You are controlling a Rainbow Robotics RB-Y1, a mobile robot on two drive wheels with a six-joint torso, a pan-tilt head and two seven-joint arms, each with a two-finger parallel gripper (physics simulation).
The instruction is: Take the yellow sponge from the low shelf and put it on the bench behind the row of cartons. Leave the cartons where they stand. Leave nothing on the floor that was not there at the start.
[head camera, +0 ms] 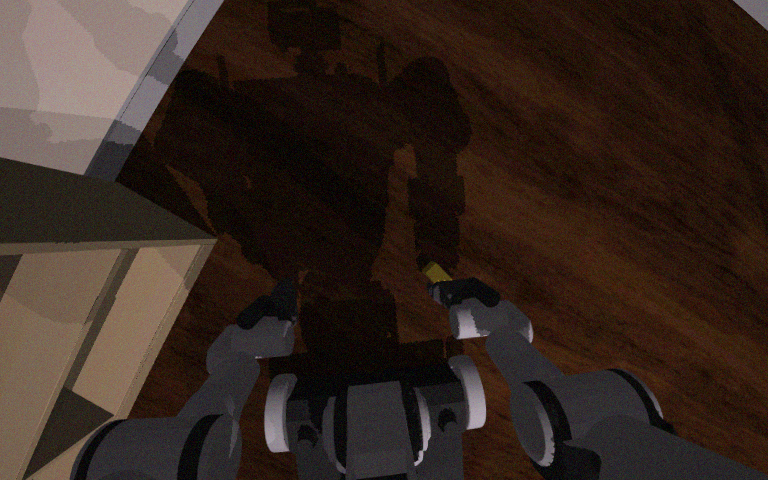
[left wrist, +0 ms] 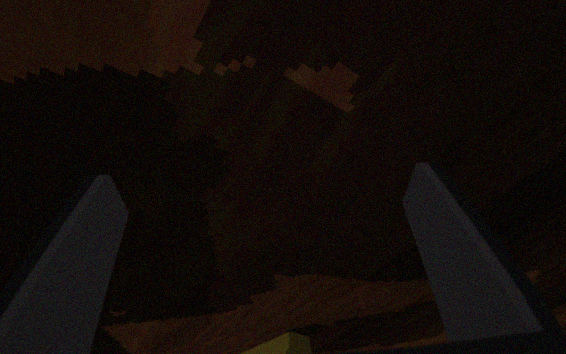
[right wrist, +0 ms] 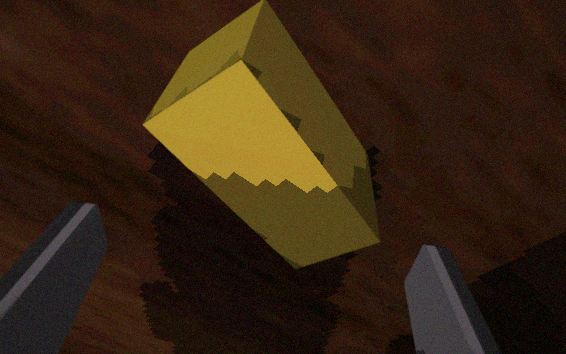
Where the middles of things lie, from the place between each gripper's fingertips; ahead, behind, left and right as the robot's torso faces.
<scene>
Right now the yellow sponge (right wrist: 245, 112) is 1 cm ahead of my right hand and 6 cm below it.
Now: left hand 10 mm short of the yellow sponge, 440 mm to the left of it and 60 mm above it.
</scene>
